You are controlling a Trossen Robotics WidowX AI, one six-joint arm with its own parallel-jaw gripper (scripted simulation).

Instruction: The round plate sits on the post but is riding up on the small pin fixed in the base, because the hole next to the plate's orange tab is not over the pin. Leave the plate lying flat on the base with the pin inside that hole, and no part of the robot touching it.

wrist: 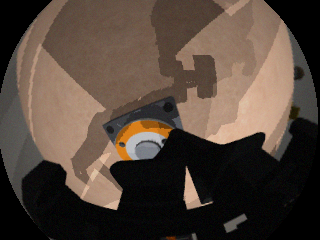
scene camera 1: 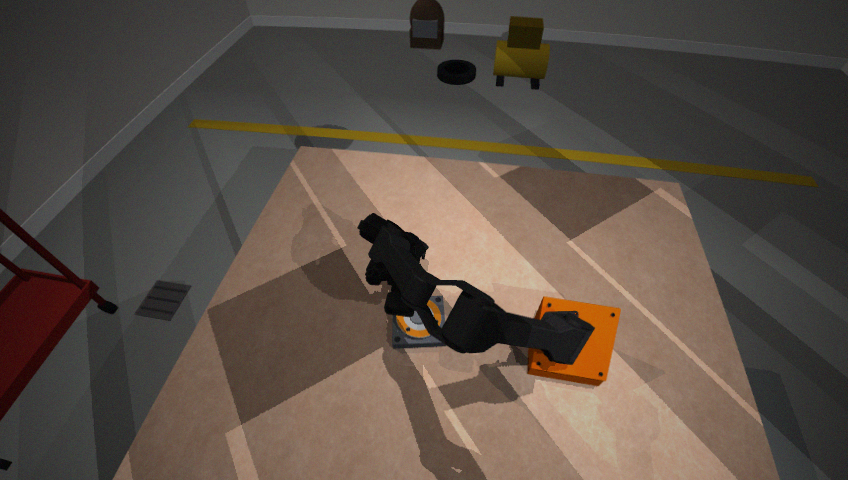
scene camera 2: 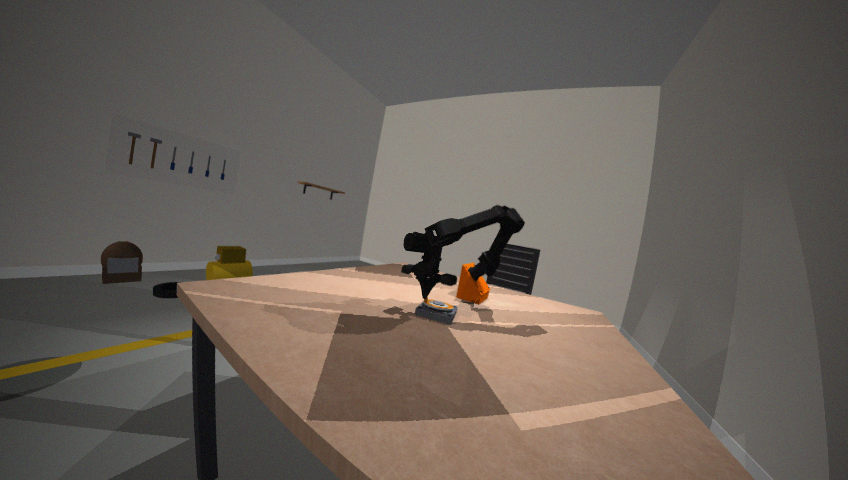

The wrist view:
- my gripper: 175,132
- round plate: 139,130
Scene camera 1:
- my gripper: 407,296
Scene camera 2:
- my gripper: 424,298
